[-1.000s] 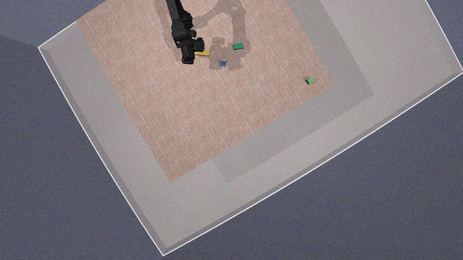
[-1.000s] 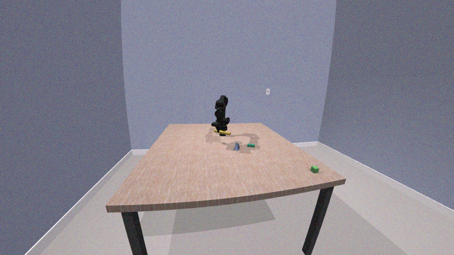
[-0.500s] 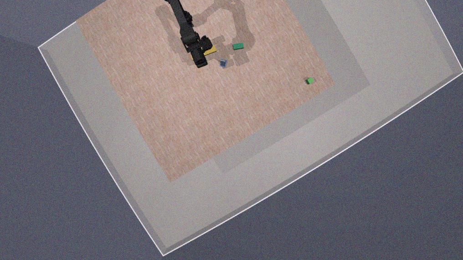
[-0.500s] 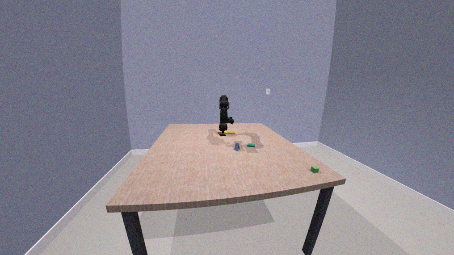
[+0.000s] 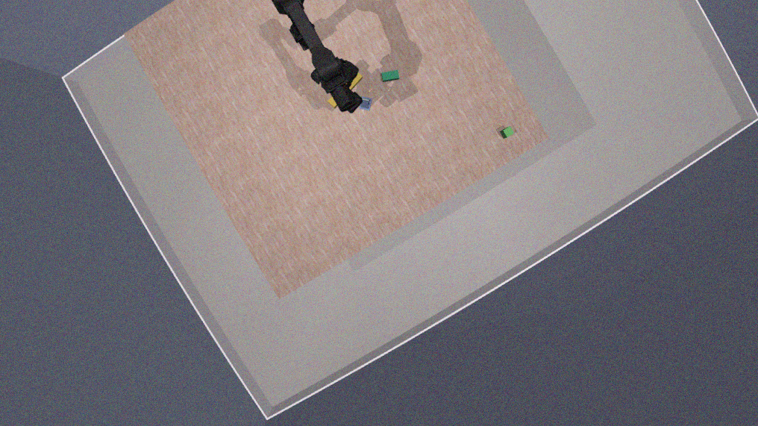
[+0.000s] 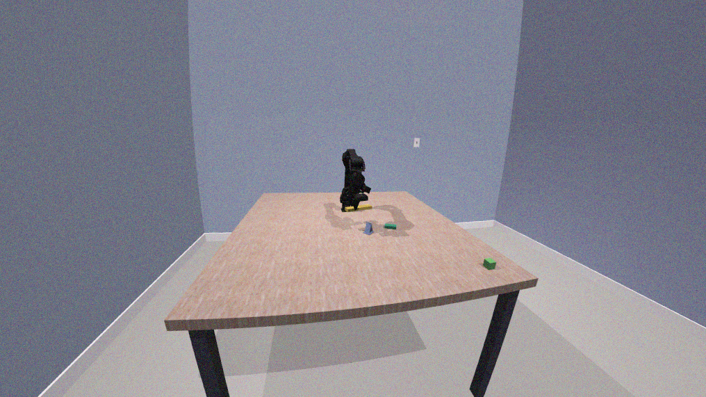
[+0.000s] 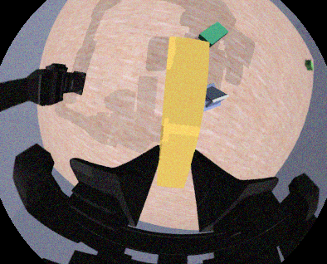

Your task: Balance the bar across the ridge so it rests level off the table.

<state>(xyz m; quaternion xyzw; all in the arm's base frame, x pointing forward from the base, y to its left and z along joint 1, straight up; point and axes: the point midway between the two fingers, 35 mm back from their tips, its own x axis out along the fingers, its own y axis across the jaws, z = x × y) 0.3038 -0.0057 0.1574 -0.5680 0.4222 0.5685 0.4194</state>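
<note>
Now: gripper tip 1 cm past the yellow bar and 3 cm to the right of it. The rest, counted from my gripper tip: teal-green block: 22 cm to the left, 11 cm below; green cube: 44 cm ahead, 51 cm to the left, 11 cm below.
</note>
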